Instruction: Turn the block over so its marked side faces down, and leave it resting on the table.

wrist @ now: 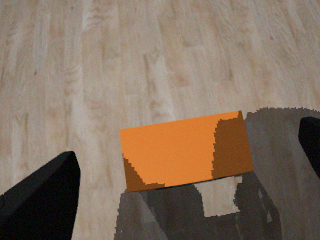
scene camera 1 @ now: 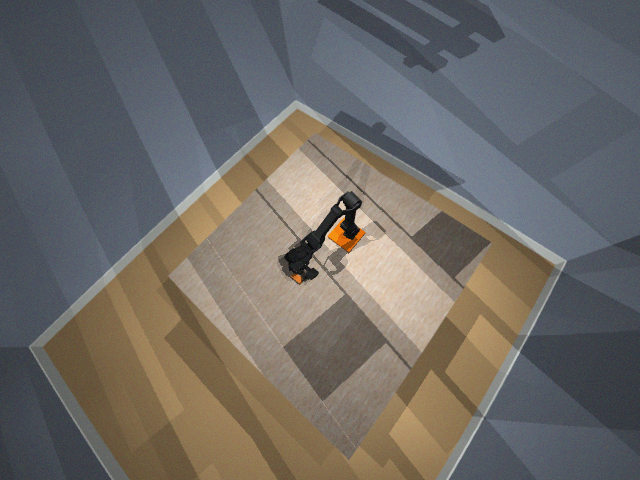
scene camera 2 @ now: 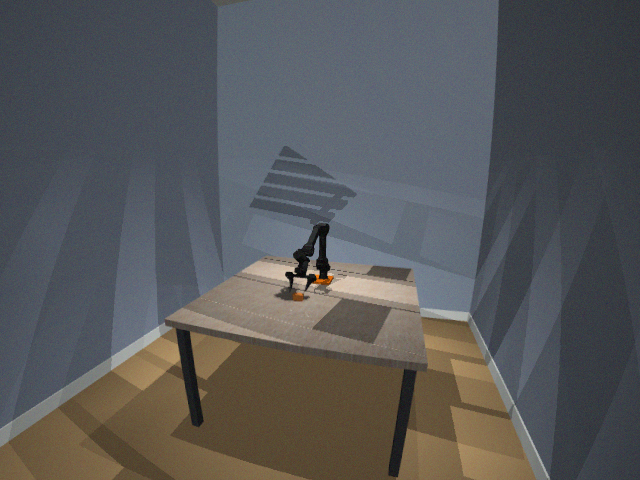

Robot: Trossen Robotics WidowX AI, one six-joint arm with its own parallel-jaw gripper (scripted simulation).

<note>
The gripper is open, holding nothing. Also in view: an orange block.
</note>
